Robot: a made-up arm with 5 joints.
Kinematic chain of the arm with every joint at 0, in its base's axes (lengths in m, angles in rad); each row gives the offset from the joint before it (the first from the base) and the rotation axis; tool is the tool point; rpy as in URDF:
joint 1: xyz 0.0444 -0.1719 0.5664 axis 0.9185 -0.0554 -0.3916
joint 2: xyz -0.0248 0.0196 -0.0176 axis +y
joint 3: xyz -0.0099 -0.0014 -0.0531 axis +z
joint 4: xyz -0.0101 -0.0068 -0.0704 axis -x
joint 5: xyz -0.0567 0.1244 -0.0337 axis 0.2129 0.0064 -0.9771
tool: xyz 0.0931 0.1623 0.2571 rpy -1.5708 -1.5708 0
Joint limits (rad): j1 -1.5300..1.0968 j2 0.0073..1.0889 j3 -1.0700..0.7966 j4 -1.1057..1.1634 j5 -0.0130..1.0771
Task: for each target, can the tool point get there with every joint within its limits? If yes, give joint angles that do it. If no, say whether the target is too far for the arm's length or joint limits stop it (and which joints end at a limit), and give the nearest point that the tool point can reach.
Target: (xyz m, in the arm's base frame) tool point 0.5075 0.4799 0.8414
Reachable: no: too far | nearest point 0.2664 0.2074 0.6649 | short by 0.404 m
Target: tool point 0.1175 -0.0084 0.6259
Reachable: yes | joints -1.0629 0.3499 -0.6715 -0.6808 0.2727
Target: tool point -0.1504 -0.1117 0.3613
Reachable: yes | joints -1.3203 0.6112 0.6108 0.5610 0.7210
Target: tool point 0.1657 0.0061 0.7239
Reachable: yes | joints 0.7361 0.4517 0.0480 0.2870 0.5539
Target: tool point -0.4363 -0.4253 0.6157
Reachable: no: joint limits stop it (at a limit: joint 1, joint 3, joint 4, joint 5) | nearest point -0.3789 -0.3614 0.4818 | short by 0.159 m
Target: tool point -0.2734 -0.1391 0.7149
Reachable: no: joint limits stop it (at a limit: joint 2, joint 3, joint 5) | nearest point -0.1077 -0.0190 0.7684 | short by 0.212 m
